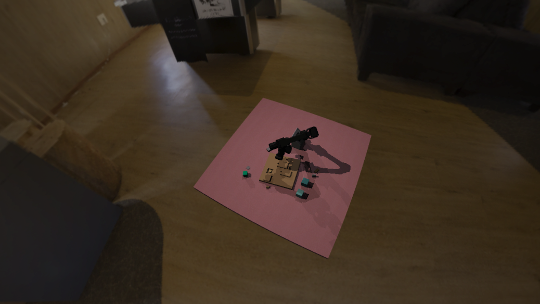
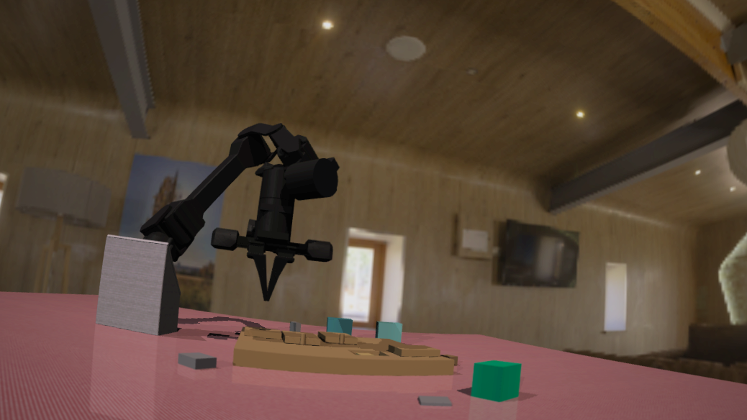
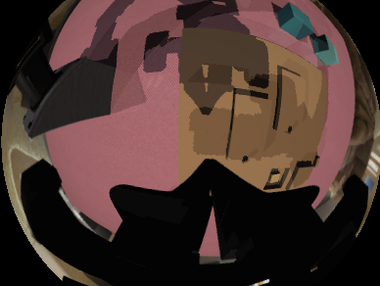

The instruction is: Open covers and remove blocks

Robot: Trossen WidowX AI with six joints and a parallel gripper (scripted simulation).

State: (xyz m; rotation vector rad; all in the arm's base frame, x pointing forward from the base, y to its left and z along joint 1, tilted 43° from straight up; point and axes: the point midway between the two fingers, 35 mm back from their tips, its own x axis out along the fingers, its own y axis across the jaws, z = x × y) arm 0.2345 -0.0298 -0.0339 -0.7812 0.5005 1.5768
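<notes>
Right now my gripper tip is 11 cm short of the puzzle board, 2 cm to the right of it and 6 cm above it. Round my gripper tip: dark teal block (11 cm ahead, 29 cm to the left, 6 cm below); then grey piece (1 cm ahead, 32 cm to the left, 7 cm below); then orange piece (5 cm behind, 32 cm to the left, 8 cm below).
</notes>
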